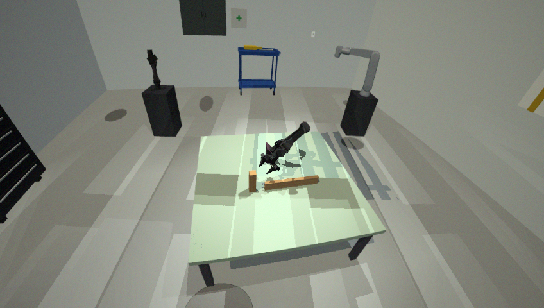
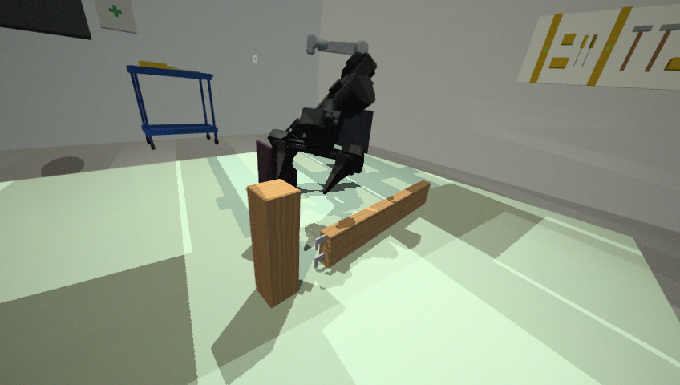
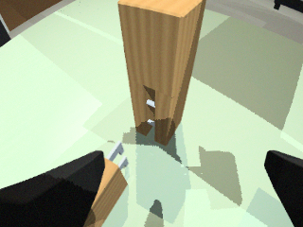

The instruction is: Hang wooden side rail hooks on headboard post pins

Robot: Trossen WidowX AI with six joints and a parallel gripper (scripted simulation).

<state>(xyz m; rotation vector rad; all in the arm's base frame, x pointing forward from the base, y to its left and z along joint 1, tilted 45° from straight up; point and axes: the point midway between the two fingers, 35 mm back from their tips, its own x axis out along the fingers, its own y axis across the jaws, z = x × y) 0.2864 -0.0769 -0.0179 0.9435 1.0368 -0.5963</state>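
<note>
The wooden headboard post is 7 cm ahead of my gripper tip, 7 cm to the right of it and 5 cm below it.
</note>
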